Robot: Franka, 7 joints.
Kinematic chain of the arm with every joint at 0, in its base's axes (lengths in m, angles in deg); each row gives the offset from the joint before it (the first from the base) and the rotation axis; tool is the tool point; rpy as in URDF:
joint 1: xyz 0 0 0.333 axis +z
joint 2: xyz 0 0 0 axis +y
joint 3: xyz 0 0 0.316 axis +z
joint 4: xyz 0.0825 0 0 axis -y
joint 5: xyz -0.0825 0 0.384 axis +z
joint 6: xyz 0 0 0 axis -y
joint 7: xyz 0.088 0 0 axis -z
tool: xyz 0 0 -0.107 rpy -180 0 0
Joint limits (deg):
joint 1: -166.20..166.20
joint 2: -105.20..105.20
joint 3: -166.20..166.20
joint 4: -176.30..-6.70
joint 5: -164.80..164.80
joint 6: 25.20..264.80
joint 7: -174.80..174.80
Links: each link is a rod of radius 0.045 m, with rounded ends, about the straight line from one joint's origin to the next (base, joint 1, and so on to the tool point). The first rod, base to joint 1, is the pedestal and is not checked.
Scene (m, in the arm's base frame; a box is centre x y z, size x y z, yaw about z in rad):
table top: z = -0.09
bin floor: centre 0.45 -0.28 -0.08 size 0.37 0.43 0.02 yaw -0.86
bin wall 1: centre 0.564 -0.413 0 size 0.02 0.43 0.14 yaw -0.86
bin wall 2: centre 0.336 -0.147 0 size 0.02 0.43 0.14 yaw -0.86
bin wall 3: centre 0.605 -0.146 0 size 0.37 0.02 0.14 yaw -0.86
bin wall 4: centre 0.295 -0.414 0 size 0.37 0.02 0.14 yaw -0.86
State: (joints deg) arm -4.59 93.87 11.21 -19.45 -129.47 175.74 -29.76
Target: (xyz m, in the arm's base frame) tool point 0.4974 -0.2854 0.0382
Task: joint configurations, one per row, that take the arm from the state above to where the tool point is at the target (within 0.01 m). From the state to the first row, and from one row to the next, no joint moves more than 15 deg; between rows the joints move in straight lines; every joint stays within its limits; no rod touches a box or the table.
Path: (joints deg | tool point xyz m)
1: -9.52 84.72 7.05 -30.99 -133.48 188.04 -29.76 | 0.7651 -0.0142 0.0952
2: -14.45 75.56 2.89 -42.53 -137.50 200.34 -29.76 | 0.7253 -0.0830 0.1176
3: -19.38 66.41 -1.28 -54.07 -141.51 212.64 -29.76 | 0.6659 -0.1577 0.1481
4: -24.30 57.26 -5.44 -65.62 -145.53 224.94 -29.76 | 0.5886 -0.2281 0.1880
5: -29.23 48.10 -9.60 -77.16 -149.54 237.24 -29.76 | 0.4974 -0.2854 0.2368
6: -29.33 58.85 -9.59 -72.80 -148.13 229.70 -29.76 | 0.5044 -0.2889 0.1381
7: -29.43 69.59 -9.59 -68.45 -146.72 222.15 -29.76 | 0.4974 -0.2854 0.0382

